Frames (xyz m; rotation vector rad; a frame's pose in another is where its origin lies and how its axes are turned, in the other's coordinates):
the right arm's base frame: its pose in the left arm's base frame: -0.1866 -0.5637 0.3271 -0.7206 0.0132 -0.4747
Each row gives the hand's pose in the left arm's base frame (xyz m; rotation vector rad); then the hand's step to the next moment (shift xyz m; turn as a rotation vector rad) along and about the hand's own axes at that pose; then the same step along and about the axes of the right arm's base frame.
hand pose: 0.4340 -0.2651 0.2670 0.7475 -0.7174 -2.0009
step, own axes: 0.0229 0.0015 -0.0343 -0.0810 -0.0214 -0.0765
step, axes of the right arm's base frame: 0.0214 0.0056 -0.0349 0.0385 0.1050 0.0193
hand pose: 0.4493 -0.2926 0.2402 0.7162 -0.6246 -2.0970
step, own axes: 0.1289 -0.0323 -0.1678 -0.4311 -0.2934 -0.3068
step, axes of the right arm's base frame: 0.0510 0.0478 -0.2023 0.0027 0.5941 0.1144
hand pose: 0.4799 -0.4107 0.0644 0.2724 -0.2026 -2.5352
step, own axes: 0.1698 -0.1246 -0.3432 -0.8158 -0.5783 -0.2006
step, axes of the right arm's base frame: -0.1576 0.1788 -0.3246 -0.0540 0.8839 0.5059
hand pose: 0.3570 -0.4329 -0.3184 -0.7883 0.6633 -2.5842
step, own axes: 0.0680 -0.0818 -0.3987 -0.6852 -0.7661 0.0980
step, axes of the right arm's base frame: -0.3771 0.1232 -0.1136 0.0374 0.6595 0.7936
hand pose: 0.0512 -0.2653 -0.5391 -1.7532 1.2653 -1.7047
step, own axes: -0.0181 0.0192 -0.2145 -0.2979 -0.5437 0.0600
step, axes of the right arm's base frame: -0.2098 -0.0478 0.0202 0.0731 0.2859 0.5485
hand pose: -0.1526 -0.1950 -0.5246 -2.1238 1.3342 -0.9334
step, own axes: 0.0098 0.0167 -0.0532 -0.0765 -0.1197 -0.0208
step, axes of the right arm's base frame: -0.0305 -0.0477 0.0012 -0.0105 0.0446 0.1361
